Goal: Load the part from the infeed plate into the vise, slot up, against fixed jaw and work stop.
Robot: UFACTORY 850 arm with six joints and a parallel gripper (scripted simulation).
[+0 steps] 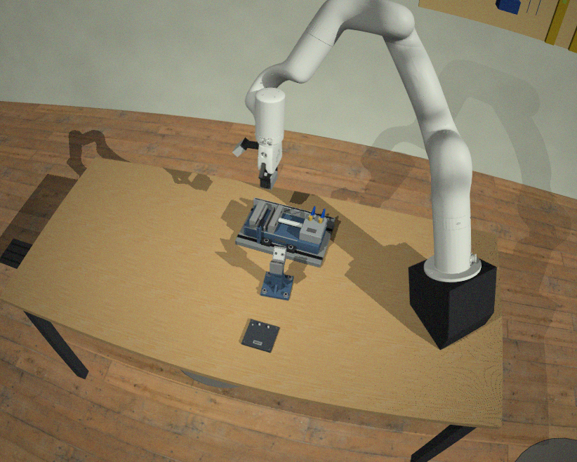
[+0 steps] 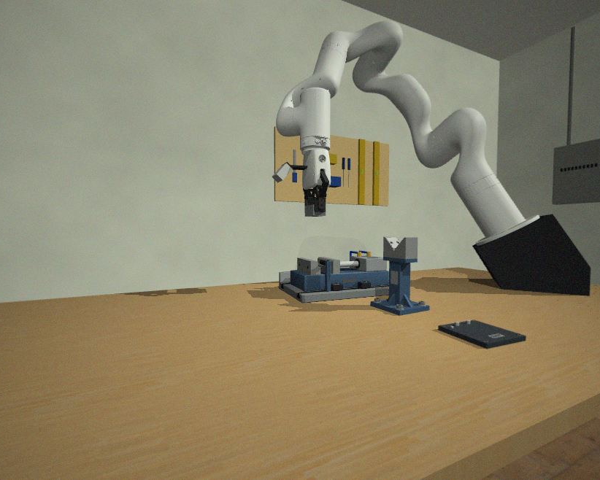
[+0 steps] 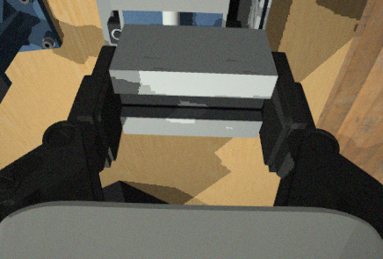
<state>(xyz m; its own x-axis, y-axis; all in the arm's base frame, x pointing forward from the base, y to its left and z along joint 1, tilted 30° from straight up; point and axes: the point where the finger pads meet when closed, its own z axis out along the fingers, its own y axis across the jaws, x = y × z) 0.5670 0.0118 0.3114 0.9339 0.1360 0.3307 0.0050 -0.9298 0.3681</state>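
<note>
Now: the grey fixed jaw 16 cm below my hand, 3 cm ahead of it and 2 cm to the left of it. Round my hand: white cylinder rod 16 cm below, 9 cm behind, 2 cm to the left; black work stop rod 15 cm below, 7 cm to the left; grey block right at my hand.
</note>
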